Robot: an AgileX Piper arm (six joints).
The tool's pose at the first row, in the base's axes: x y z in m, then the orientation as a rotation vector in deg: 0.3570 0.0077 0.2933 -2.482 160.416 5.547
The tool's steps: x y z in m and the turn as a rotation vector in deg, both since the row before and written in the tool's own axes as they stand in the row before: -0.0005 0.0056 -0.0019 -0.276 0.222 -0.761; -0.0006 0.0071 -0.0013 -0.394 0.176 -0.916; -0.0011 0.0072 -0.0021 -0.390 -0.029 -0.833; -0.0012 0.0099 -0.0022 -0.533 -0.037 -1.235; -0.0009 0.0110 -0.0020 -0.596 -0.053 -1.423; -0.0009 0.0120 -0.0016 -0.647 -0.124 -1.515; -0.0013 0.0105 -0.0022 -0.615 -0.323 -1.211; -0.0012 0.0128 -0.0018 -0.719 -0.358 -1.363; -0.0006 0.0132 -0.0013 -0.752 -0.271 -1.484; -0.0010 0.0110 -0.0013 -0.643 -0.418 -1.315; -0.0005 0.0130 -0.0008 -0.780 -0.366 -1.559
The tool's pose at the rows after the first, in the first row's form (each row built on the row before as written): 0.3566 0.0132 0.2956 -3.628 160.587 5.751; 0.3563 0.0202 0.2975 -5.018 160.690 6.084; 0.3561 0.0272 0.3003 -6.275 160.584 6.434; 0.3556 0.0369 0.3034 -8.127 160.418 6.888; 0.3546 0.0477 0.3063 -10.253 160.192 7.384; 0.3533 0.0595 0.3089 -12.507 159.855 7.932; 0.3520 0.0697 0.3121 -14.298 159.340 8.520; 0.3501 0.0822 0.3151 -16.313 158.743 9.215; 0.3474 0.0950 0.3175 -18.508 158.182 9.914; 0.3452 0.1056 0.3199 -20.407 157.485 10.518; 0.3419 0.1180 0.3219 -22.674 156.757 11.236
